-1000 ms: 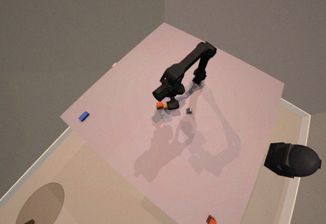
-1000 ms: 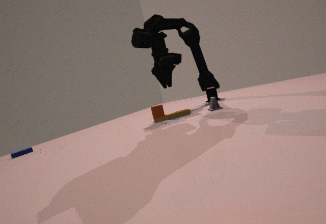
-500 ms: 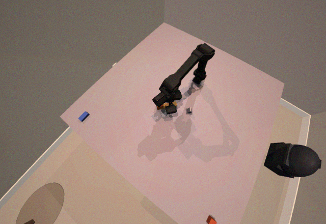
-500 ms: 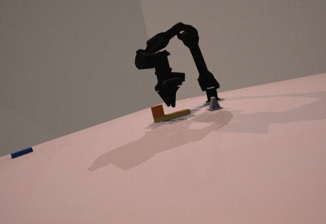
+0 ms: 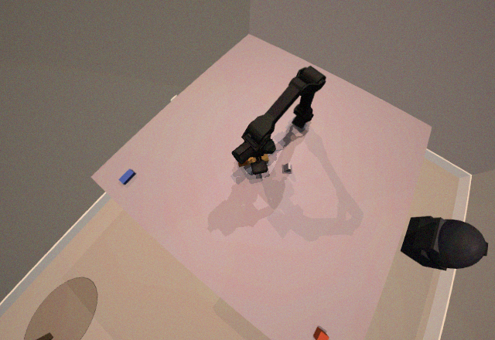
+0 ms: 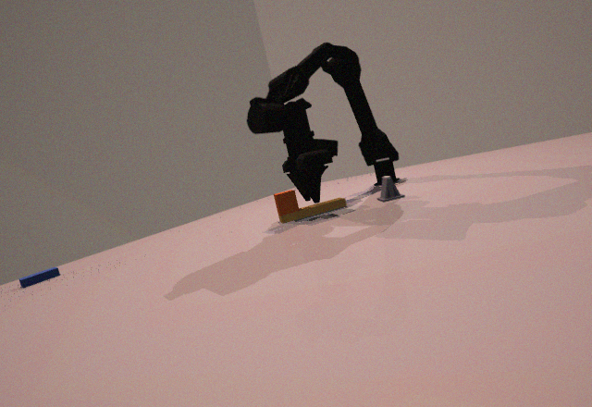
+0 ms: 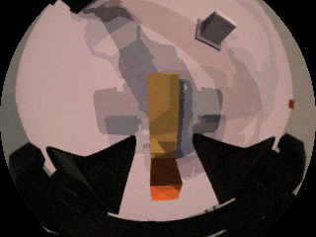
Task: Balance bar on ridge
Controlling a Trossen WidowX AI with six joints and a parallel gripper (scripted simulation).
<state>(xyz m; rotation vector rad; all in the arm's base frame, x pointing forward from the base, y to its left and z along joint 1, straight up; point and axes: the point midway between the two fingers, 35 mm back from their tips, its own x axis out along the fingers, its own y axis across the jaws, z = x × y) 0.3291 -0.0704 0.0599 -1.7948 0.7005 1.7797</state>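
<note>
My gripper tip is 2 cm to the left of the bar and 2 cm short of it. The rest, counted from my gripper tip: red block (57 cm to the left, 41 cm ahead, 1 cm below); then blue block (43 cm to the right, 41 cm ahead, 2 cm below).
</note>
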